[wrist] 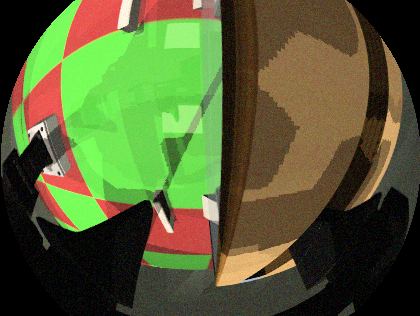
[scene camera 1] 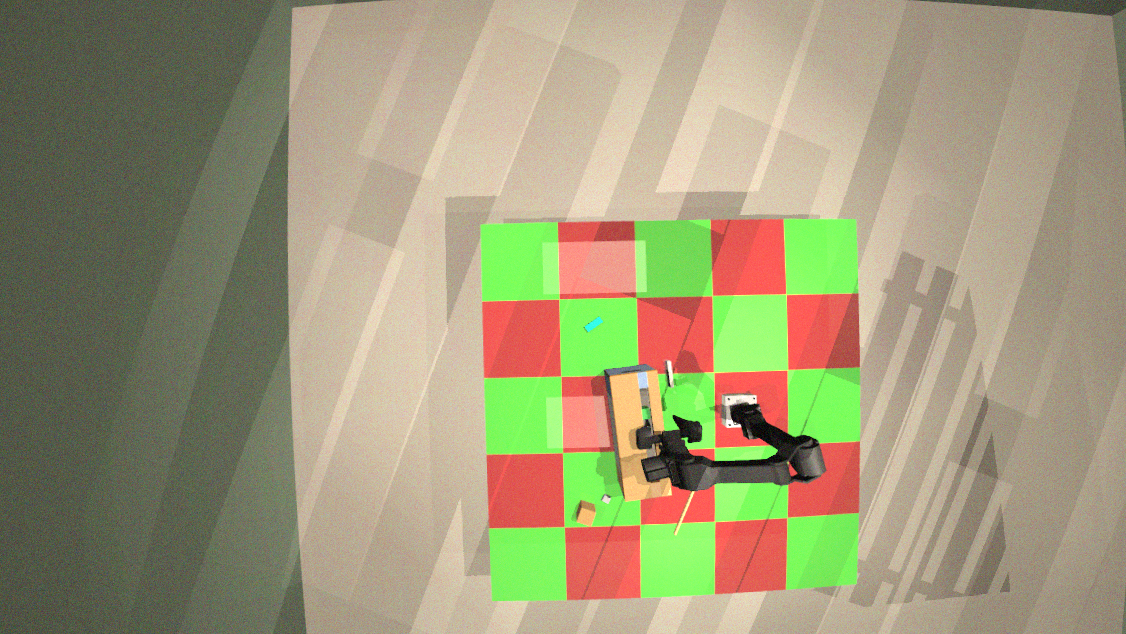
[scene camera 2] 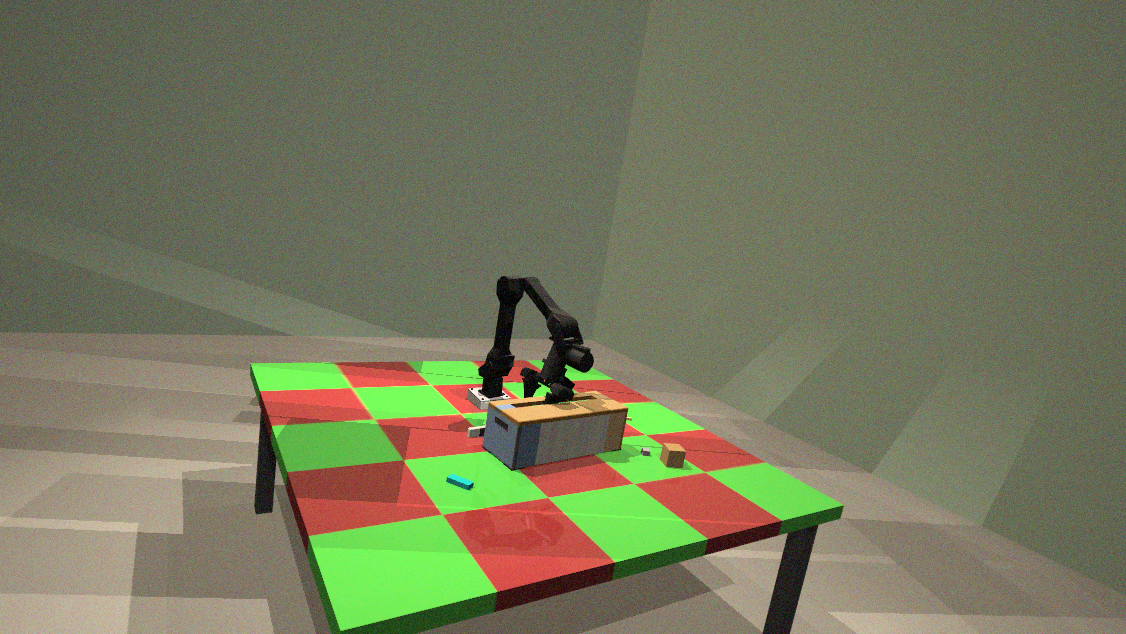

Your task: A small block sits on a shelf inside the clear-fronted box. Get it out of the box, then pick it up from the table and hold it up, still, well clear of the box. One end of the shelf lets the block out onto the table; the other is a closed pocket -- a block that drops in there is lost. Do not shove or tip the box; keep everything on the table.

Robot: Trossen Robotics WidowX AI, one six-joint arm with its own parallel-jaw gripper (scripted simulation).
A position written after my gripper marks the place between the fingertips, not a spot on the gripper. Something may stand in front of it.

Observation:
In view: my gripper (scene camera 2: pixel 534 411).
My gripper also shows in the wrist view (wrist: pixel 210 204) and in scene camera 1 (scene camera 1: pixel 659 417).

